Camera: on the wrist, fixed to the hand. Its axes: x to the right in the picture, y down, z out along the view.
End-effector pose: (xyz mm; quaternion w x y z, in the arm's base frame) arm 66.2 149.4 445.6 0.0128 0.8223 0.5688 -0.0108
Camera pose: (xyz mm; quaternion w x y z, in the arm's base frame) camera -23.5 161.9 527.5 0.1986 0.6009 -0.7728 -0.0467
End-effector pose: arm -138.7 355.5 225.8 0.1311 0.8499 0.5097 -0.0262
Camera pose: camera -233.3 395.6 291.7 0.2147 0.5280 -0.8197 0.0568
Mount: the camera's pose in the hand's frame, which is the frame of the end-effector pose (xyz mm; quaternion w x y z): -22.6 -87.6 -82.0 0.0576 -0.1207 -0.1548 0.9789
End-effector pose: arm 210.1 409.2 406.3 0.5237 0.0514 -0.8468 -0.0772
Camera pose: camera 294.1 320.6 406.3 0.0191 0.9011 0.1708 -0.3980
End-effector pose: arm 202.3 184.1 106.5 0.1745 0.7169 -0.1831 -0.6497
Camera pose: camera 285.1 272.6 91.1 0.7042 -0.2596 -0.6609 0.0003
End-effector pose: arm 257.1 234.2 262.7 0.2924 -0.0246 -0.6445 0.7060
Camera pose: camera 343.0 297.4 322.2 0.7770 0.5583 0.1435 -0.2529
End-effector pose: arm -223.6 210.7 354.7 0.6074 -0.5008 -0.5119 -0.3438
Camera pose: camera -287.8 106.9 357.4 0.2318 -0.6565 0.4082 0.5905
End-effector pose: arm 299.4 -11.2 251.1 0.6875 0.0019 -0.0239 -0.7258
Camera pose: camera 216.1 13.4 165.2 0.7466 -0.2186 -0.0221 0.6280
